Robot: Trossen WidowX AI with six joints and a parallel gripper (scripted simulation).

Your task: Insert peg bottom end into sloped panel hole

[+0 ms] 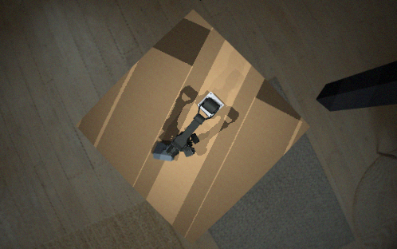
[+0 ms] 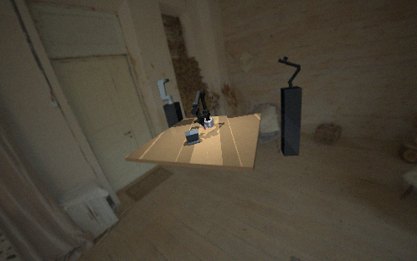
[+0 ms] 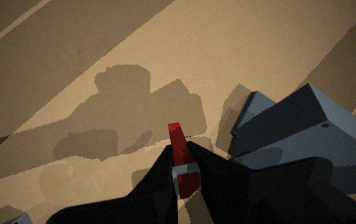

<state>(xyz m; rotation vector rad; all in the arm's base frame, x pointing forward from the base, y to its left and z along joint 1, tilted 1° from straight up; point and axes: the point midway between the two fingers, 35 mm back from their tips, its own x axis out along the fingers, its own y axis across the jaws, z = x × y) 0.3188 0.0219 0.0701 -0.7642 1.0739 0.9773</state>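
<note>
Now: gripper tip 130 mm short of the sloped panel, 110 mm to the left of it and 40 mm above it. Also, from my gripper tip: red peg: 10 mm above.
</note>
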